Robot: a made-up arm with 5 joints.
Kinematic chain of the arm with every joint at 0, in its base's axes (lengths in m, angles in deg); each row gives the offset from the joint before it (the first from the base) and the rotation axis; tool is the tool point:
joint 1: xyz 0 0 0.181 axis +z
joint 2: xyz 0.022 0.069 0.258 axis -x
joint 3: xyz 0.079 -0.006 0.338 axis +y
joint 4: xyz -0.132 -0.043 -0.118 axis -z
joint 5: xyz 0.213 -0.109 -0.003 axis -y
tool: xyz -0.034 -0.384 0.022
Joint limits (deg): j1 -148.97..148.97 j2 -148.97..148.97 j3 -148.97..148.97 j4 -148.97..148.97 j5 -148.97..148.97
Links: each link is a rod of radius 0.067 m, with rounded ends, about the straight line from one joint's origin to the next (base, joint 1, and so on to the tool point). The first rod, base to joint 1, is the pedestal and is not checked.
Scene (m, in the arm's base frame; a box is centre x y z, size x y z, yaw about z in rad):
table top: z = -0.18
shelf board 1: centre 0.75 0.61 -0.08 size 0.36 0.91 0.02 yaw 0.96
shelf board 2: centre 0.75 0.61 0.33 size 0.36 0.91 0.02 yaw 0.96
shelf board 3: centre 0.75 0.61 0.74 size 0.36 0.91 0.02 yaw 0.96
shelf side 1: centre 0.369 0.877 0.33 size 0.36 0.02 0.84 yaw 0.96
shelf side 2: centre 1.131 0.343 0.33 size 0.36 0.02 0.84 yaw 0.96
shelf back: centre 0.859 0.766 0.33 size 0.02 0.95 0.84 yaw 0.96
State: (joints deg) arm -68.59 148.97 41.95 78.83 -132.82
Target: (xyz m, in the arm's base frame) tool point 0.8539 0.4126 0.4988
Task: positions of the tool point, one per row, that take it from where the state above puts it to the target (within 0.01 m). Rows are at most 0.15 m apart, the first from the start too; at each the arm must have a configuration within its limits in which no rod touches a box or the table.
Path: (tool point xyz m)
1: 0.5318 0.5810 0.0702
2: 0.5040 0.5300 0.0651
3: 0.4586 0.4821 0.0768
4: 0.3990 0.4371 0.0975
5: 0.4859 0.4198 0.1739
6: 0.5601 0.3837 0.2571
7: 0.6192 0.3296 0.3423
8: 0.6619 0.2594 0.4244
9: 0.6875 0.1751 0.4989
10: 0.7334 0.2551 0.4610
11: 0.7775 0.3189 0.4449
12: 0.8192 0.3703 0.4567
13: 0.8539 0.4126 0.4988

